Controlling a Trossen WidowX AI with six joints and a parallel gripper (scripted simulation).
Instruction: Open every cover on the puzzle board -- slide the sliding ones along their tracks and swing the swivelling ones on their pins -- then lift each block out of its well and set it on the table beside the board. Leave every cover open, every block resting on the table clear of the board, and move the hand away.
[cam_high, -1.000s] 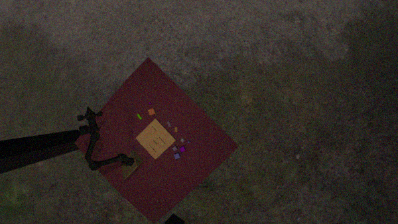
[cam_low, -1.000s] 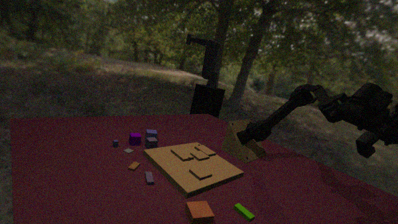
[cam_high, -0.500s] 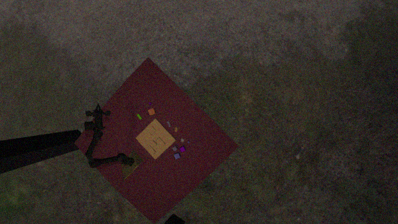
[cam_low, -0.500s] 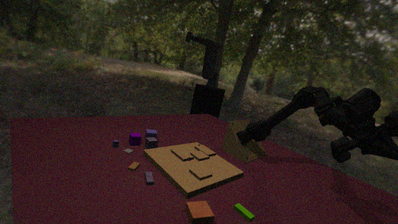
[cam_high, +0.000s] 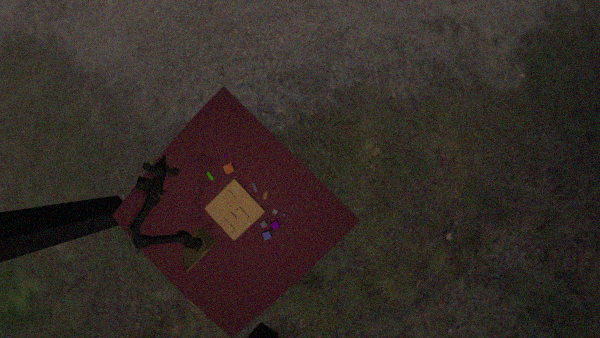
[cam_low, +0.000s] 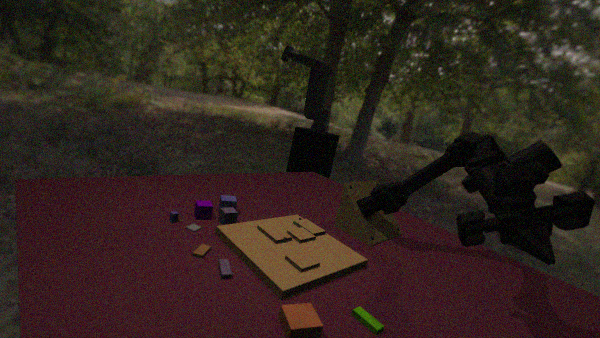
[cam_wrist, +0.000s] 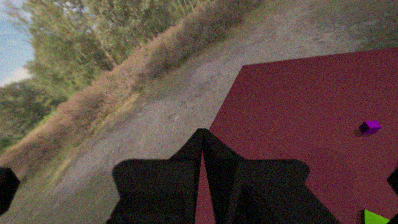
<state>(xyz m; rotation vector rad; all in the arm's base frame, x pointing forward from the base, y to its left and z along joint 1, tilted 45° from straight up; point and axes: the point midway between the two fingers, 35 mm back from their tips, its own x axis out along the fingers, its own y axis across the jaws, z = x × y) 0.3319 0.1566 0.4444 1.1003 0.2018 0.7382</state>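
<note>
Now: gripper tip 240 mm above the green bar, 210 mm to the left of it and 10 mm short of it. The rest, counted from my gripper tip: orange block: 290 mm to the right, 240 mm below, 130 mm ahead; flat orange tile: 590 mm to the right, 250 mm below, 150 mm ahead; grey bar: 500 mm to the right, 240 mm below, 140 mm ahead.
</note>
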